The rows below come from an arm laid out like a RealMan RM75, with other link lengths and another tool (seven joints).
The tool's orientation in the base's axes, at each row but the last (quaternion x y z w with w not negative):
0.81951 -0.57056 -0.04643 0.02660
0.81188 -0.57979 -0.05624 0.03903
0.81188 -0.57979 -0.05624 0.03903
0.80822 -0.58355 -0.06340 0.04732
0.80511 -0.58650 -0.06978 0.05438
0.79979 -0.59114 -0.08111 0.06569
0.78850 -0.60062 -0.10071 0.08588
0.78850 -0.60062 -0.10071 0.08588
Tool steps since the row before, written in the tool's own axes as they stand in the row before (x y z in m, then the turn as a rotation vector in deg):
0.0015 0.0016 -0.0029 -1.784 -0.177 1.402
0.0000 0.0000 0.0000 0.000 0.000 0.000
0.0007 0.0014 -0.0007 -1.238 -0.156 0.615
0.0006 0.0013 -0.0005 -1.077 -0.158 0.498
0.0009 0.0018 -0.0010 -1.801 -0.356 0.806
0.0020 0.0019 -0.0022 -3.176 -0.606 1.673
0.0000 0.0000 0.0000 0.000 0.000 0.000
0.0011 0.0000 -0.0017 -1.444 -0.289 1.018
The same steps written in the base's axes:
-0.0007 -0.0020 0.0030 -0.599 1.747 -1.329
0.0000 0.0000 0.0000 0.000 0.000 0.000
-0.0010 -0.0011 0.0008 -0.336 1.223 -0.572
-0.0010 -0.0010 0.0007 -0.265 1.071 -0.465
-0.0012 -0.0014 0.0012 -0.353 1.819 -0.766
-0.0007 -0.0024 0.0024 -0.695 3.199 -1.593
0.0000 0.0000 0.0000 0.000 0.000 0.000
0.0007 -0.0010 0.0016 -0.371 1.454 -0.976

